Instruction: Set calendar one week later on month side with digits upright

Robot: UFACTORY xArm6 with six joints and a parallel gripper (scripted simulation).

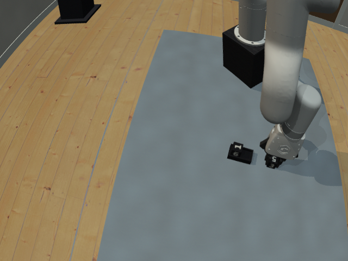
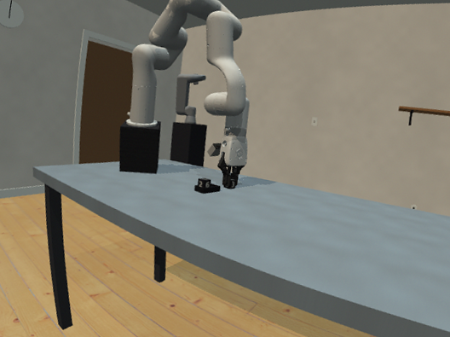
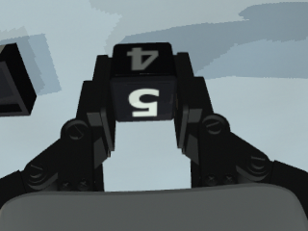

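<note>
Now: hand 20 mm past the black tray, 110 mm to the left of it and 20 mm above it.
</note>
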